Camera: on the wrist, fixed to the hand. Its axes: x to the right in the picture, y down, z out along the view.
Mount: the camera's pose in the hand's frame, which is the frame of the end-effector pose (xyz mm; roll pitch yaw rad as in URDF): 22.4 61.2 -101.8 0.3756 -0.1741 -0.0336
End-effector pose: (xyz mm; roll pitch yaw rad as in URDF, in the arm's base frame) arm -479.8 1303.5 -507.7 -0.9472 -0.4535 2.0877
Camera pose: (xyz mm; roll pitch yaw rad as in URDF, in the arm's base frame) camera -472.6 1385.7 -596.0 -0.6464 -0.5780 2.2330
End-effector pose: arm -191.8 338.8 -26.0 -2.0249 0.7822 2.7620
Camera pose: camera -155.9 451.9 -49.1 -1.4726 0.8134 3.0123
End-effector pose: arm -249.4 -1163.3 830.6 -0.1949 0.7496 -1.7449
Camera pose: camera -199.3 -1111.5 733.6 0.1786 0.5723 -1.7436
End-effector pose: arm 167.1 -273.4 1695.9 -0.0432 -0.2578 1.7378
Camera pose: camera 103.1 -235.2 1600.7 0.3390 -0.4331 1.7096
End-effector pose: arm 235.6 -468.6 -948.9 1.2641 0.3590 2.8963
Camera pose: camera 177.8 -573.2 -930.9 1.5734 0.3325 2.7099
